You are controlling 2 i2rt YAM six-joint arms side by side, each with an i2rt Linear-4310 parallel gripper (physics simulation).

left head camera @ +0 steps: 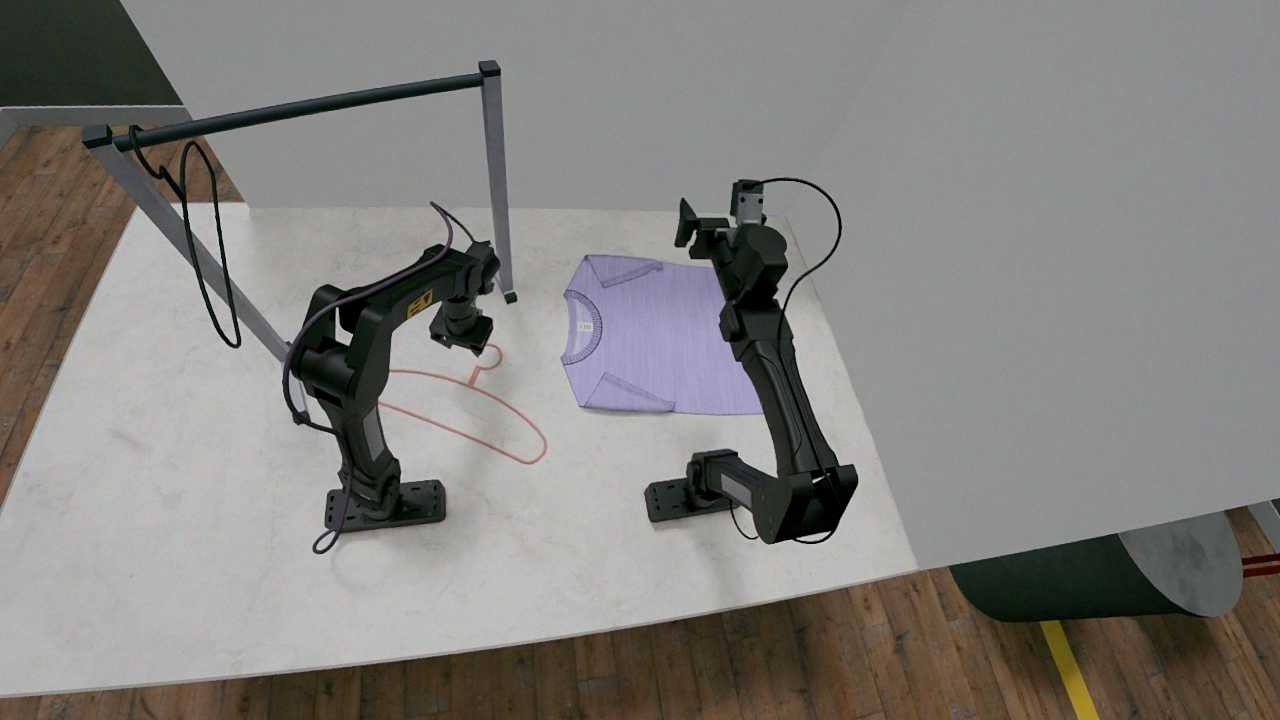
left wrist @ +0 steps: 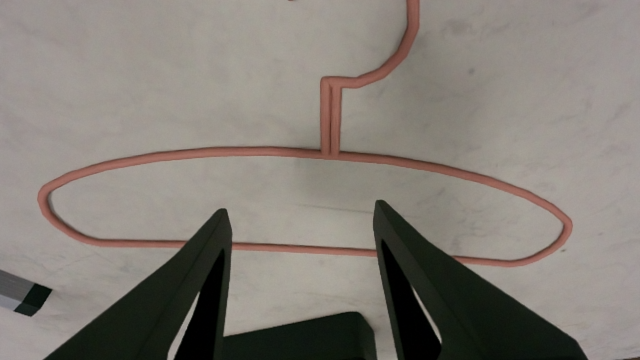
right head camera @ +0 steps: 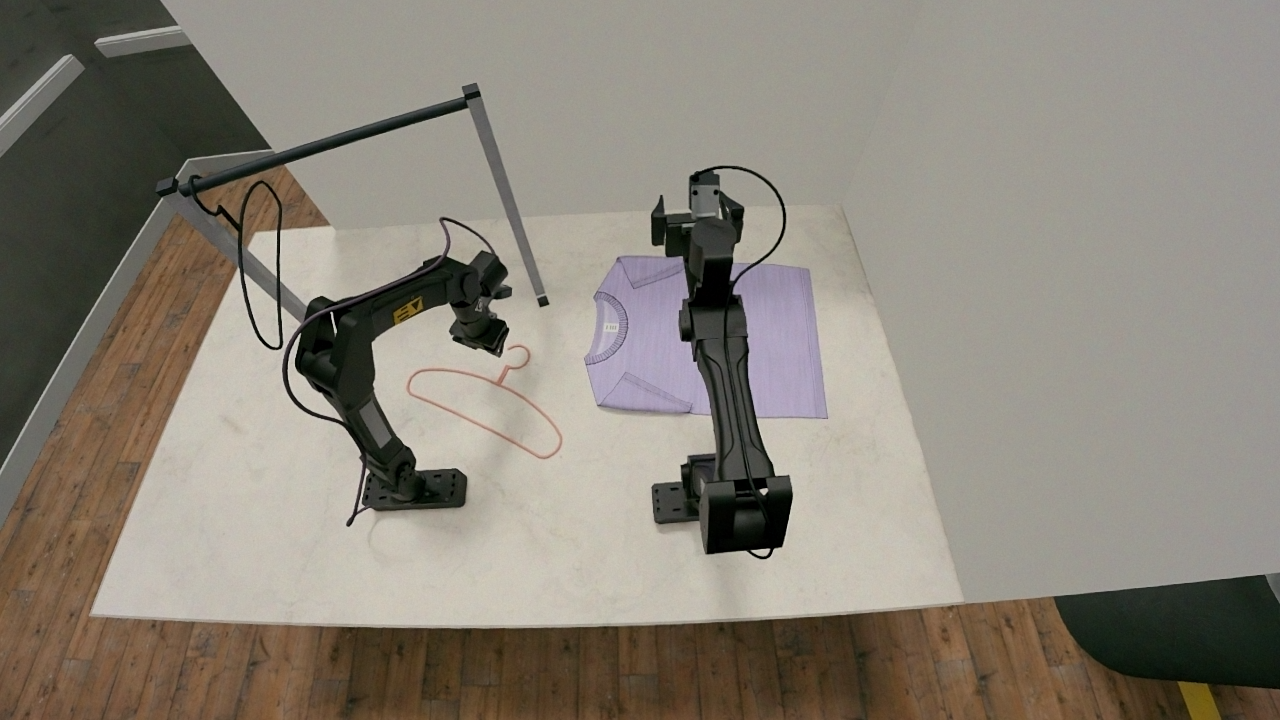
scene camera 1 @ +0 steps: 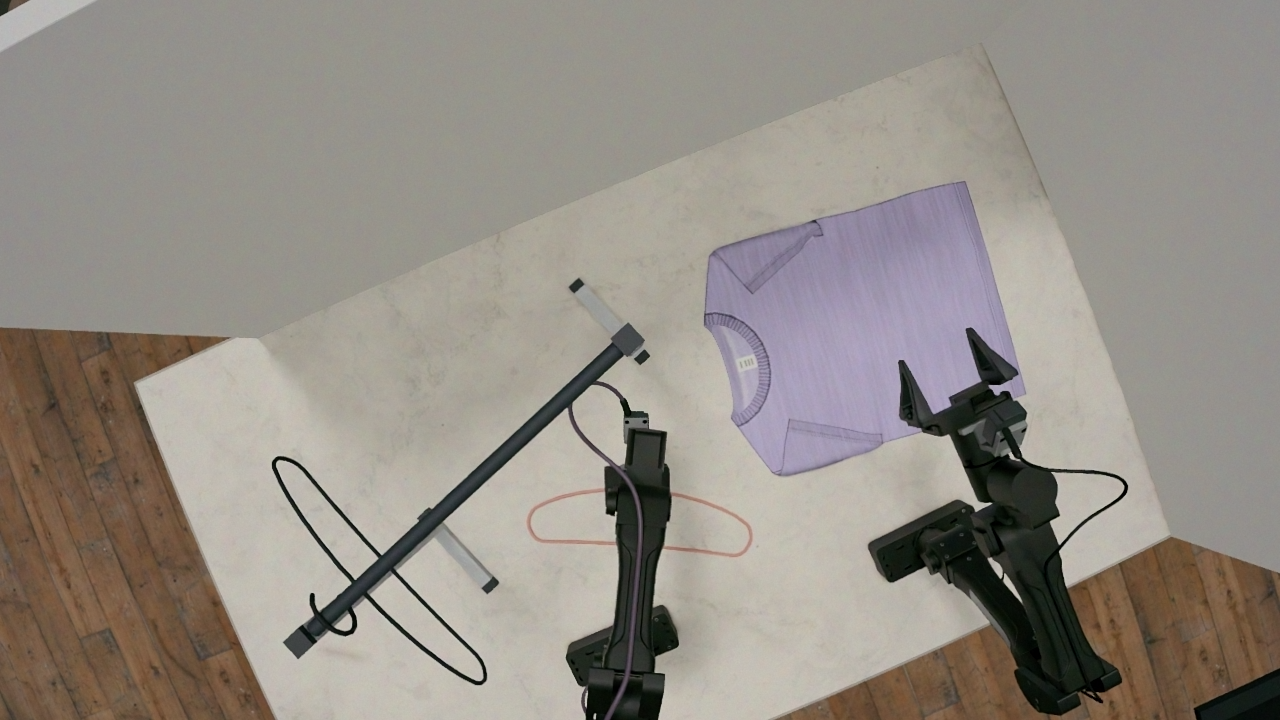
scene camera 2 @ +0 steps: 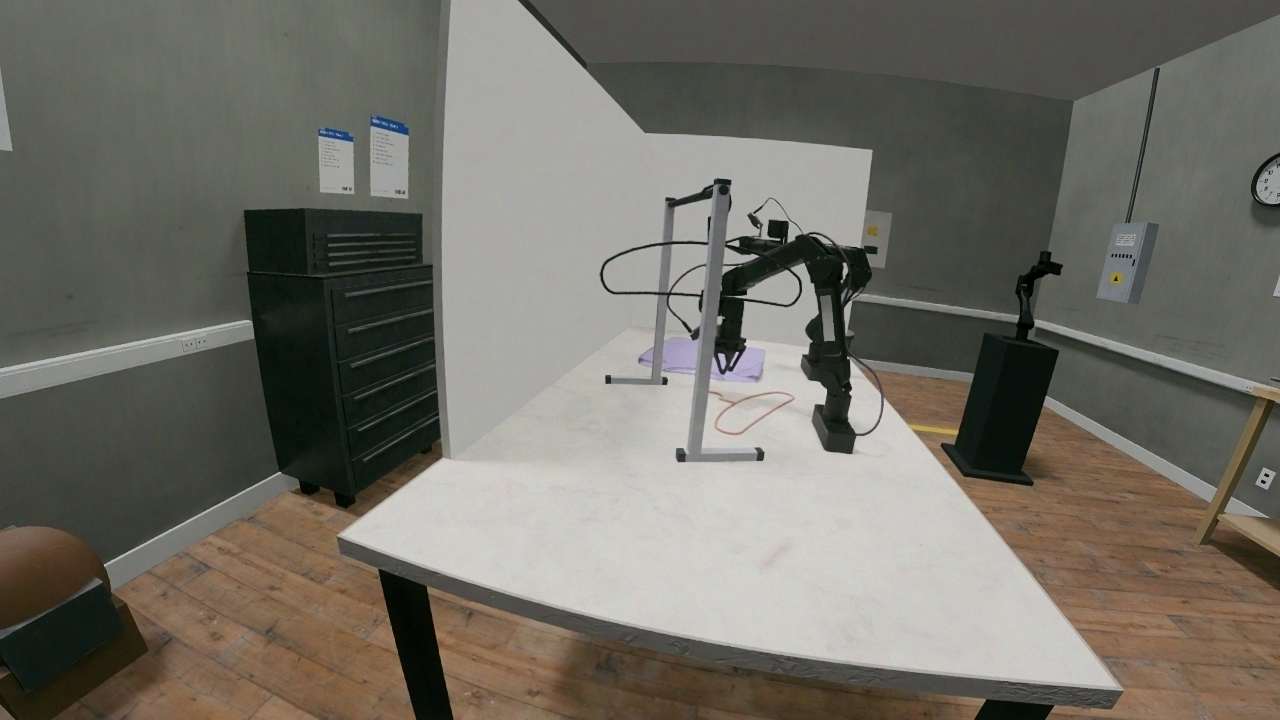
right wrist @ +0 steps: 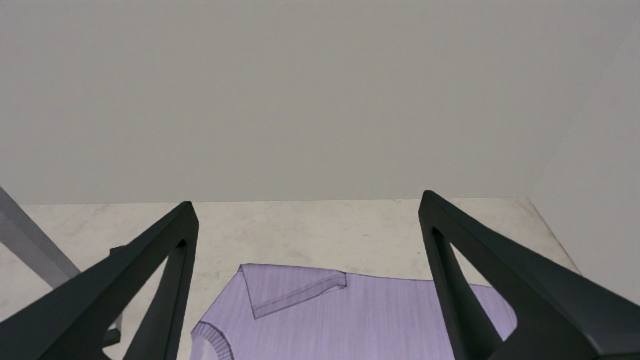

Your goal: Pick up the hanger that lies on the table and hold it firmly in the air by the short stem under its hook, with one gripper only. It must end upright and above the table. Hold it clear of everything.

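The thin pink hanger (left head camera: pixel 545 443) (right head camera: pixel 561 440) (scene camera 2: pixel 735 434) lies flat on the table; my left arm covers parts of it in scene camera 1. In the left wrist view the hanger's stem (left wrist: pixel 331 117) points up the picture, and the hook is partly cut off by the top edge. My left gripper (left wrist: pixel 302 215) (scene camera 2: pixel 726 368) points down above the hanger, half open and empty. In the left wrist view its fingertips appear over the hanger's loop, below the stem. My right gripper (scene camera 1: pixel 935 347) (right wrist: pixel 309 206) is wide open and empty, raised near the shirt, far from the hanger.
A rack with a dark top bar (left head camera: pixel 304 107) (right head camera: pixel 331 143) (scene camera 1: pixel 474 479) and grey posts (scene camera 2: pixel 708 340) stands beside my left arm. A black hanger (left head camera: pixel 238 331) (scene camera 1: pixel 486 671) hangs on it. A lilac shirt (left head camera: pixel 662 340) (scene camera 1: pixel 859 322) (right wrist: pixel 390 320) lies flat at the right. Walls stand behind and right.
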